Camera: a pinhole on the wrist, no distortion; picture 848 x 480 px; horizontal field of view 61.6 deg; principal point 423.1 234.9 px. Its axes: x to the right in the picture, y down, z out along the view. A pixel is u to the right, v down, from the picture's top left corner.
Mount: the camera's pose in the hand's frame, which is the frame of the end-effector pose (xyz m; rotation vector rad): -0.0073 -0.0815 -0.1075 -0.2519 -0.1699 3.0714
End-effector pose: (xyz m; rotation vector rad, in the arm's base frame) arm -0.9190 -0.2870 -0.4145 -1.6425 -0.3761 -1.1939
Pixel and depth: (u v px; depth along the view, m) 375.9 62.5 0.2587
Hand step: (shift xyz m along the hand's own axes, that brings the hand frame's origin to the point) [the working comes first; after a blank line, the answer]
In the camera's frame: -0.0172 -0.0627 0.2587

-0.0303 -0.0475 0.1561
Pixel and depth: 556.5 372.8 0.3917
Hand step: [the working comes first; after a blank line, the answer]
In the camera's frame: 0.0735 0.0759 0.3917

-0.1479 -0.1933 0.2563
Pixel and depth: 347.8 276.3 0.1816
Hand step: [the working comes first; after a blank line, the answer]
In the camera's frame: -0.0192 0.0106 0.1816

-0.0189 -0.1123 0.0724
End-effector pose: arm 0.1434 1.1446 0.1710 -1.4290 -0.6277 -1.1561
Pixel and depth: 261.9 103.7 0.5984
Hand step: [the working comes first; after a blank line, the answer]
In the camera's frame: -0.1356 -0.1104 0.5984

0.0324 -0.0434 0.5135
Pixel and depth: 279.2 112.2 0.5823
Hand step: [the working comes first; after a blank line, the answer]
In the camera's frame: -0.1178 -0.1005 0.5823

0.0171 -0.0505 0.4937
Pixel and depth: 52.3 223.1 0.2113
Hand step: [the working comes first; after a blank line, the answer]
In the camera's frame: -0.1102 -0.0035 0.2113

0.0664 -0.1072 0.1177
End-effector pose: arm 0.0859 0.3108 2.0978 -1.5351 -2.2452 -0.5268
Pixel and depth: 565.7 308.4 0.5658
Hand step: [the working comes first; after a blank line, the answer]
In the camera's frame: 0.1134 0.0585 0.5658

-0.2153 -0.1917 0.4226
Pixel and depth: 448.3 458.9 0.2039
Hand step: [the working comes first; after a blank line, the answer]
In the camera's frame: 0.0072 0.0642 0.2039

-0.0511 -0.1662 0.0840
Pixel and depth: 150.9 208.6 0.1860
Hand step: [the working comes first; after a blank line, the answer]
In the camera's frame: -0.0712 -0.0069 0.1860

0.0324 -0.0987 0.0870
